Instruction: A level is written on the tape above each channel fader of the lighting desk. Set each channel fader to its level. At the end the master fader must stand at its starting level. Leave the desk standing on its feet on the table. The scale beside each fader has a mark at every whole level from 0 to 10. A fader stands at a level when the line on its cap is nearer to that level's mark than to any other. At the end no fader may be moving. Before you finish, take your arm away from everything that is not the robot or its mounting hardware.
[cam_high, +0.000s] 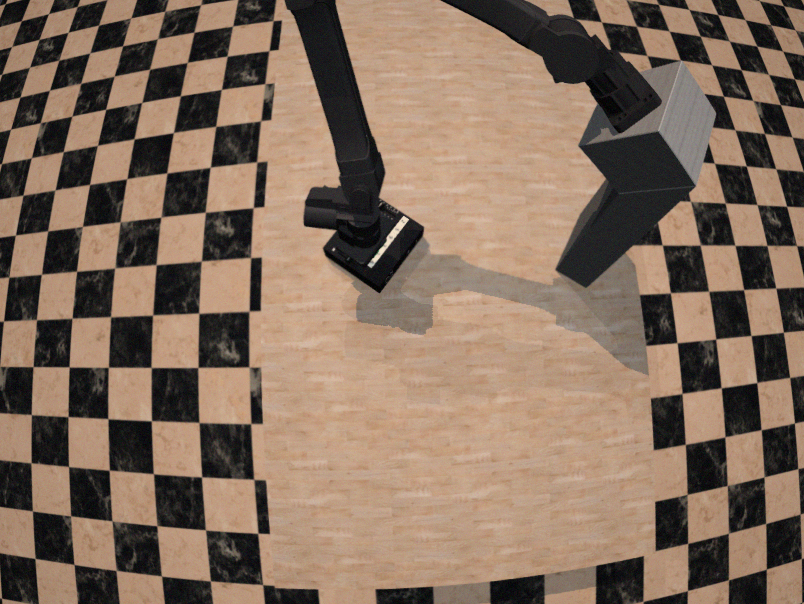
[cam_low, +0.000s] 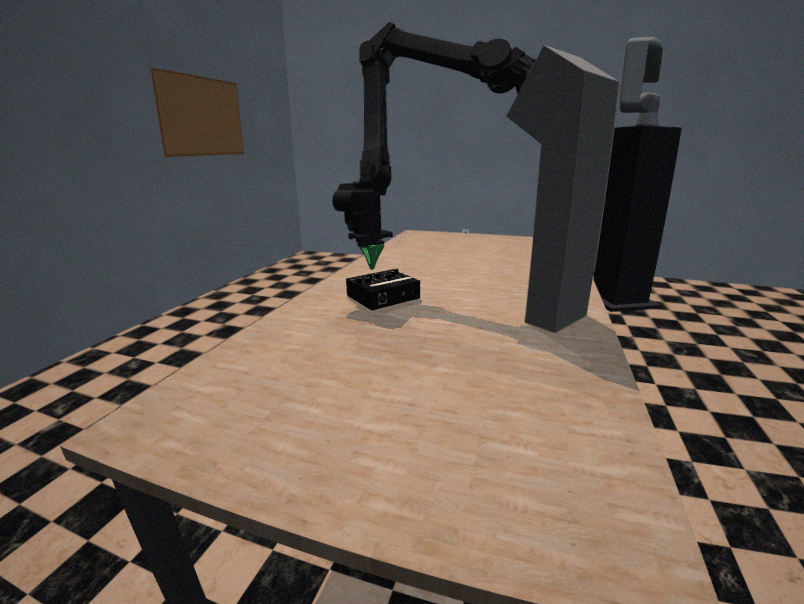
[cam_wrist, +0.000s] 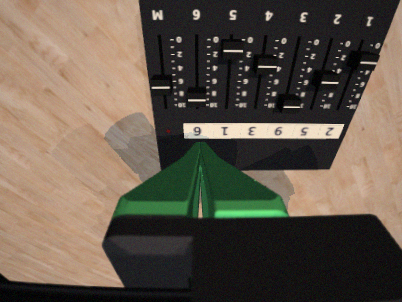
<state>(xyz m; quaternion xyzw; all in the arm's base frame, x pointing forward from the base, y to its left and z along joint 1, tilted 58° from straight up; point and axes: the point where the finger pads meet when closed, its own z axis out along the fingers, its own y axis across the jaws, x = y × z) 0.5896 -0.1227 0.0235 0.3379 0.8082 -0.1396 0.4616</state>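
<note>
The channel 6 fader cap is 1 cm ahead of my hand, 2 cm to the right of it and 4 cm below it. Also, from my hand: master fader cap: 4 cm ahead, 1 cm to the right, 4 cm below; then channel 4 fader cap: 2 cm behind, 6 cm to the right, 4 cm below; then channel 5 fader cap: 1 cm ahead, 6 cm to the right, 4 cm below.
</note>
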